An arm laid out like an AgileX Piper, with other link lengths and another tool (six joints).
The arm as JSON. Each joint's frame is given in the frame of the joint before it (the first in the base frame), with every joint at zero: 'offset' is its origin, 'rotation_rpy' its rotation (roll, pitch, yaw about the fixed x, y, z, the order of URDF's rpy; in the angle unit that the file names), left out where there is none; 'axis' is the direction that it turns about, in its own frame. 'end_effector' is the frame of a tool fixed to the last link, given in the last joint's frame.
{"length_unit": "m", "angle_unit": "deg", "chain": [
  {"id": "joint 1", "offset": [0.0, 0.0, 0.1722], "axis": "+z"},
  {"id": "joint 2", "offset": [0.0, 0.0, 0.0], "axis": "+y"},
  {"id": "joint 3", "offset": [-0.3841, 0.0, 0.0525], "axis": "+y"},
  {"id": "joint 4", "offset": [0.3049, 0.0, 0.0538], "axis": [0.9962, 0.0, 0.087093]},
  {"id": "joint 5", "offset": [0.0, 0.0, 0.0], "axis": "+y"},
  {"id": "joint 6", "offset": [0.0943, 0.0, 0.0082], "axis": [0.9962, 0.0, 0.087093]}
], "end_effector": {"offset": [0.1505, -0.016, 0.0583], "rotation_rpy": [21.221, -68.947, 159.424]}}
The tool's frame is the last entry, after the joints.
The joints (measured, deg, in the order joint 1, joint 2, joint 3, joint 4, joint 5, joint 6), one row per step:
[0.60 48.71 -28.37 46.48 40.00 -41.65]
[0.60 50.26 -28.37 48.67 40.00 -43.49]
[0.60 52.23 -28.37 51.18 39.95 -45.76]
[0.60 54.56 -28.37 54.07 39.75 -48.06]
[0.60 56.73 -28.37 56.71 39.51 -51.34]
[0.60 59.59 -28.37 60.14 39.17 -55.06]
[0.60 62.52 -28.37 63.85 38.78 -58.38]
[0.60 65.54 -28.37 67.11 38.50 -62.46]
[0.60 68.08 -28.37 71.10 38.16 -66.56]
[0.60 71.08 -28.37 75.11 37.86 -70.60]
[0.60 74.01 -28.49 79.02 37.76 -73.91]
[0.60 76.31 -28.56 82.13 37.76 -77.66]
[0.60 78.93 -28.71 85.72 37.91 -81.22]
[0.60 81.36 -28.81 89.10 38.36 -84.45]
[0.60 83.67 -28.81 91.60 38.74 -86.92]
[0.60 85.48 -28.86 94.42 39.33 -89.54]
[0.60 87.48 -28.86 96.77 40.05 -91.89]
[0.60 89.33 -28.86 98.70 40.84 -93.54]
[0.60 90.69 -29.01 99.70 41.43 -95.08]
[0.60 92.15 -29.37 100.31 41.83 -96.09]
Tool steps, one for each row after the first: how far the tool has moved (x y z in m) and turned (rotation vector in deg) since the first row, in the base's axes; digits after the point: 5 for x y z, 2 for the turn. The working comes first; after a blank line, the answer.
Tool pose at each row, in the base's axes (x y z in m, rotation vector in deg; the steps are taken from these numbers as rounded here):
[0.28167 0.10712 0.31024 -131.94 -23.87 -78.99]
[0.28628 0.11121 0.30724 -131.29 -23.51 -77.81]
[0.29223 0.11561 0.30297 -130.66 -23.15 -76.42]
[0.29975 0.11967 0.29767 -130.05 -22.16 -74.91]
[0.30683 0.12363 0.29305 -129.42 -22.64 -74.06]
[0.31634 0.12776 0.28620 -128.77 -22.42 -72.87]
[0.32653 0.13097 0.27881 -128.18 -21.21 -71.68]
[0.33602 0.13415 0.26976 -127.82 -21.36 -70.62]
[0.34578 0.13668 0.26436 -127.00 -20.73 -70.46]
[0.35628 0.13847 0.25549 -126.57 -19.74 -69.83]
[0.36674 0.13975 0.24673 -126.20 -18.01 -69.08]
[0.37462 0.14119 0.23993 -125.80 -17.98 -68.98]
[0.38382 0.14232 0.23202 -125.38 -17.02 -68.68]
[0.39170 0.14385 0.22445 -124.84 -15.98 -68.30]
[0.39744 0.14481 0.21466 -124.77 -15.04 -67.47]
[0.40340 0.14595 0.20946 -124.16 -14.13 -67.43]
[0.40816 0.14745 0.20182 -123.75 -13.36 -66.89]
[0.41195 0.14894 0.19426 -123.40 -12.30 -66.12]
[0.41478 0.15060 0.18923 -123.11 -12.47 -65.75]
[0.41833 0.15176 0.18333 -123.08 -12.50 -65.17]

[0.00461 0.00409 -0.00300 0.97 0.69 0.55]
[0.01056 0.00849 -0.00727 1.96 1.52 1.17]
[0.01808 0.01255 -0.01257 3.27 2.56 1.48]
[0.02516 0.01651 -0.01719 3.73 2.90 2.35]
[0.03467 0.02064 -0.02404 4.62 3.59 2.98]
[0.04486 0.02385 -0.03143 5.93 4.47 3.02]
[0.05435 0.02703 -0.04048 6.38 5.09 3.66]
[0.06411 0.02956 -0.04588 7.35 5.11 3.76]
[0.07461 0.03135 -0.05475 8.30 5.62 3.64]
[0.08507 0.03263 -0.06351 9.57 6.36 3.10]
[0.09295 0.03407 -0.07031 9.91 6.33 3.31]
[0.10215 0.03520 -0.07822 10.76 6.61 3.06]
[0.11003 0.03673 -0.08579 11.75 6.93 2.85]
[0.11577 0.03769 -0.09558 12.42 7.67 2.62]
[0.12173 0.03883 -0.10078 13.32 7.71 2.39]
[0.12649 0.04033 -0.10842 14.12 8.12 2.31]
[0.13028 0.04182 -0.11598 15.05 8.78 2.11]
[0.13311 0.04348 -0.12101 15.28 8.94 2.48]
[0.13666 0.04464 -0.12691 15.42 9.34 2.71]

